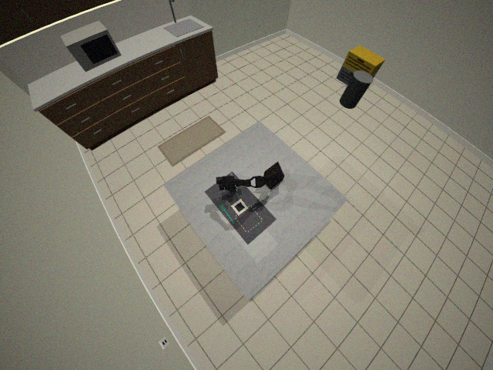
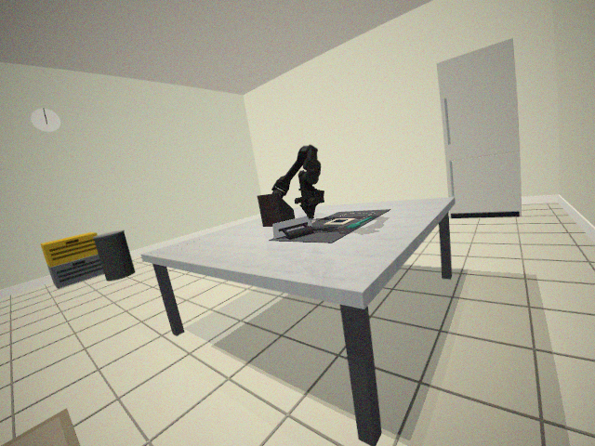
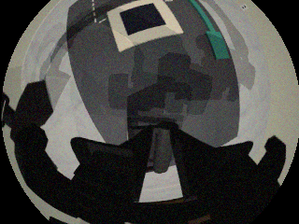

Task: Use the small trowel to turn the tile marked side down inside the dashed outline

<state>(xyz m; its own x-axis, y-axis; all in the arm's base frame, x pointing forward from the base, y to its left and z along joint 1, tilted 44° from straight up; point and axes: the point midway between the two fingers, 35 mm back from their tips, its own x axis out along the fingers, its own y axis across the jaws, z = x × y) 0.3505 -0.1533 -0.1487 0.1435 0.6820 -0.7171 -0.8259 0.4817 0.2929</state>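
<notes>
The trowel lies 70 mm behind my gripper tip, 80 mm to the right of it and 40 mm below it. Round my gripper tip: teal strip (180 mm ahead, 120 mm to the left, 60 mm below); then tile (60 mm ahead, 170 mm to the left, 60 mm below).
</notes>
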